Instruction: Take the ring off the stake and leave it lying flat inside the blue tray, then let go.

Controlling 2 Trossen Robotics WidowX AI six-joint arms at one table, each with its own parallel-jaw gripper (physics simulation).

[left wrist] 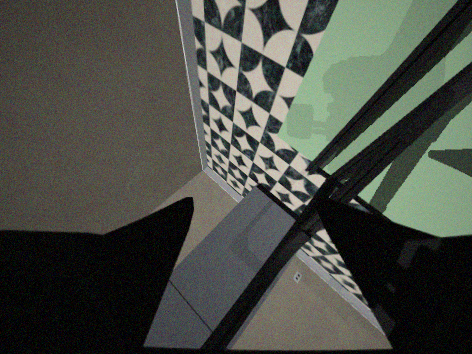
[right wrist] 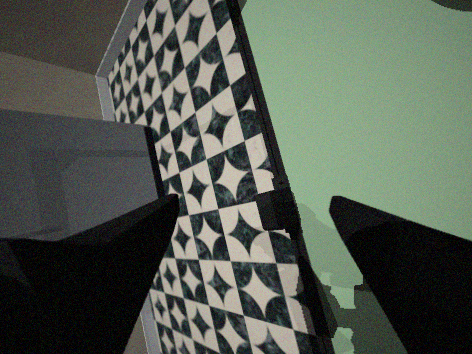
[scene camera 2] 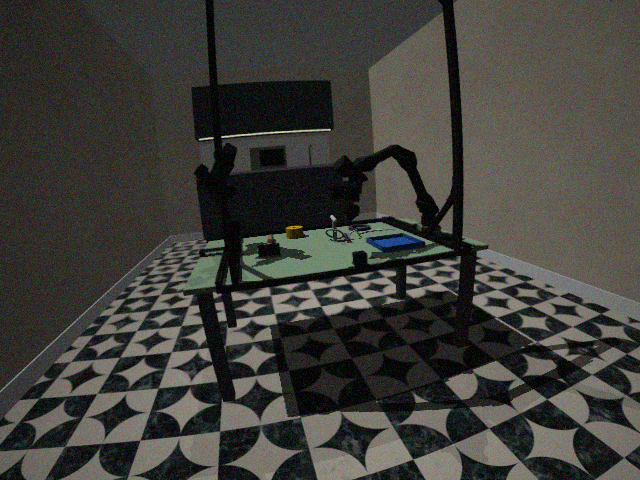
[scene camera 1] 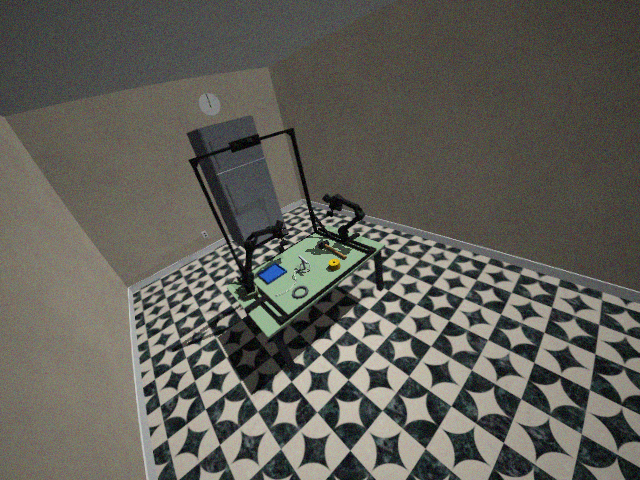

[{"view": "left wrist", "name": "my left gripper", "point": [255, 203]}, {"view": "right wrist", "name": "my right gripper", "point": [255, 202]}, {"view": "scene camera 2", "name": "my right gripper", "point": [345, 218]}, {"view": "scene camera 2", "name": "blue tray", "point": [395, 242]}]
